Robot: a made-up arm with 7 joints.
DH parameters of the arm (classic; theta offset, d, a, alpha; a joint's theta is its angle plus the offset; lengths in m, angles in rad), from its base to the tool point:
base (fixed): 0 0 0 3.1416
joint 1: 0 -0.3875 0 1.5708
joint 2: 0 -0.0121 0 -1.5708
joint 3: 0 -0.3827 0 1.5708
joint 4: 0 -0.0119 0 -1.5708
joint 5: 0 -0.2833 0 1.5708
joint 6: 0 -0.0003 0 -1.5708
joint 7: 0 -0.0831 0 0
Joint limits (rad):
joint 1: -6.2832..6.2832
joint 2: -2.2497..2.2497
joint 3: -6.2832..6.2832
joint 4: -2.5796..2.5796
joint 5: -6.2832..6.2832
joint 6: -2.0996..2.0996
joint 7: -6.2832..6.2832
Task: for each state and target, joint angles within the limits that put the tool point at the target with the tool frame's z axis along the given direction. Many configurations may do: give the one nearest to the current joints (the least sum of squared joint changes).
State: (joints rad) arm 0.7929 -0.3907 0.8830 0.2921 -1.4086 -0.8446 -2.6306
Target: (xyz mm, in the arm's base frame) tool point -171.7 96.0 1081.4 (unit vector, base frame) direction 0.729 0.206 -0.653
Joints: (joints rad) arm 1.1012 -0.3540 0.2853 0.3102 -1.6841 -0.7649 -2.6306
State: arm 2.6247 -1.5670 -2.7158 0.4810 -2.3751 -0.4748 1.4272
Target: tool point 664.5 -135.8 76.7 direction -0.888 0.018 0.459
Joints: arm 3.3368 -1.9558 -2.5907 0.1296 -2.1729 0.2233 1.4272
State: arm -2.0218 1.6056 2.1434 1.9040 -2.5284 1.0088 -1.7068
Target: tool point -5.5 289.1 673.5 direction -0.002 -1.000 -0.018
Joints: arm -2.4685 1.1239 2.4633 2.0866 -2.2654 1.5948 -1.7068
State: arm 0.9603 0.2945 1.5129 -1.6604 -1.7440 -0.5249 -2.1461
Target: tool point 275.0 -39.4 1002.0 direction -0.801 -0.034 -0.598
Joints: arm 1.3566 0.2478 1.3635 -0.8563 -1.8643 0.1563 -2.1461
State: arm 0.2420 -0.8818 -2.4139 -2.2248 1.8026 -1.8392 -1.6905
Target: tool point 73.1 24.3 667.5 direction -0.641 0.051 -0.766
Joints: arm -0.4365 -0.6771 -3.2536 -2.5355 2.6893 -1.2707 -1.6905
